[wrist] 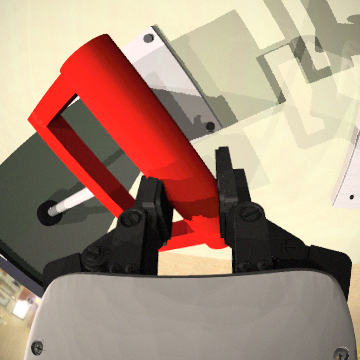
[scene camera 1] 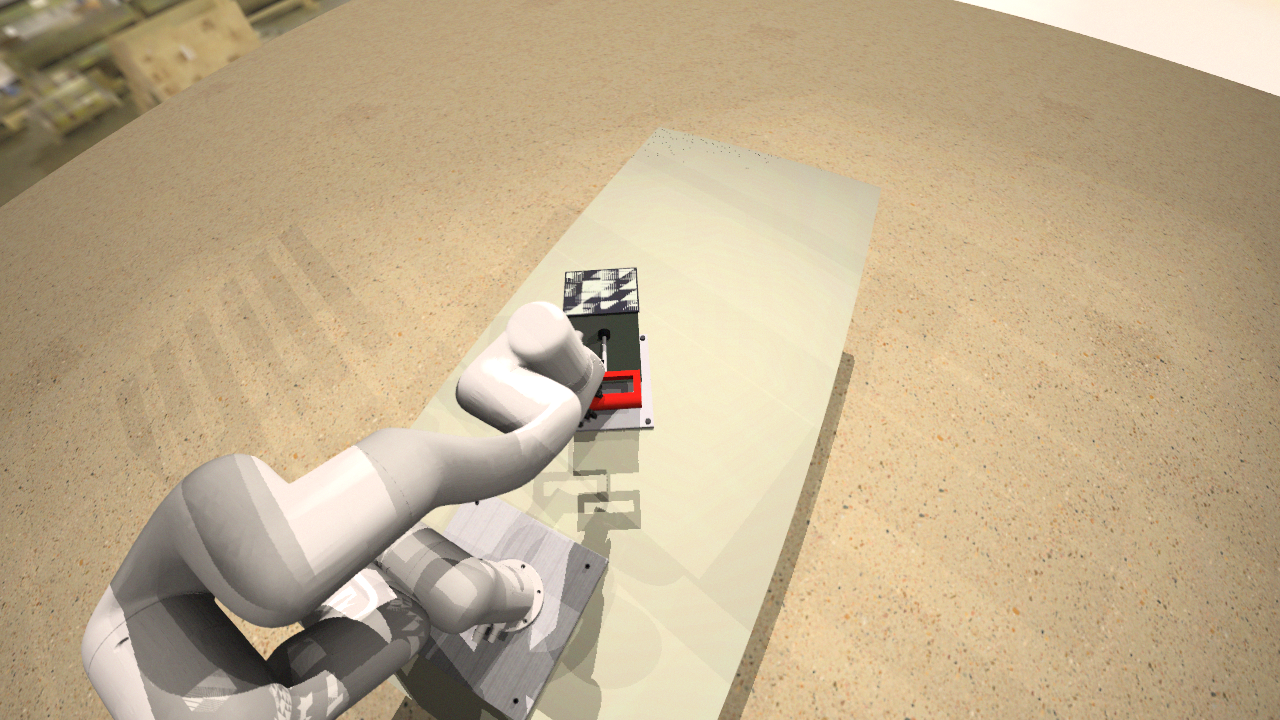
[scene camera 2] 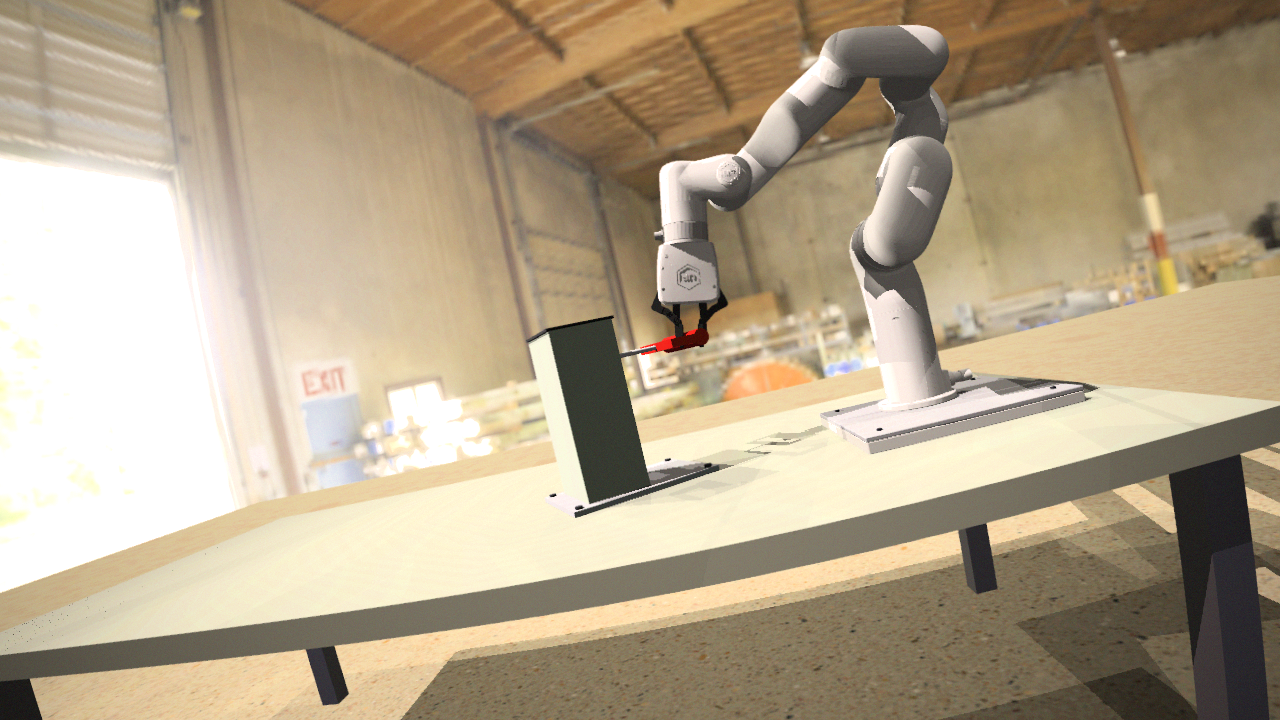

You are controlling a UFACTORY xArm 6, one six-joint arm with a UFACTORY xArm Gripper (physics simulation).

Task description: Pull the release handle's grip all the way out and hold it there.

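The release handle's red grip point(scene camera 1: 617, 402) point(scene camera 2: 684, 340) point(wrist: 135, 120) is a loop with a thick round bar. It stands out from the dark green post point(scene camera 1: 624, 344) point(scene camera 2: 597, 411) point(wrist: 20, 185) on a light metal rod point(scene camera 1: 604, 351) point(scene camera 2: 637, 351) point(wrist: 75, 200), a stretch of which shows between loop and post. My gripper point(scene camera 2: 691, 334) point(wrist: 193, 169) is shut on the bar near one end, one finger inside the loop and the other on the outer side. In the first scene view the arm mostly hides the fingers.
The post stands on a bolted base plate point(scene camera 1: 626, 420) point(scene camera 2: 586, 511) point(wrist: 175, 90) on the pale table point(scene camera 1: 733, 268) point(scene camera 2: 358, 573). A checkered plate point(scene camera 1: 601, 291) caps the post. My arm's base plate point(scene camera 1: 563, 573) point(scene camera 2: 966, 416) is on the same table, on the side the grip faces.
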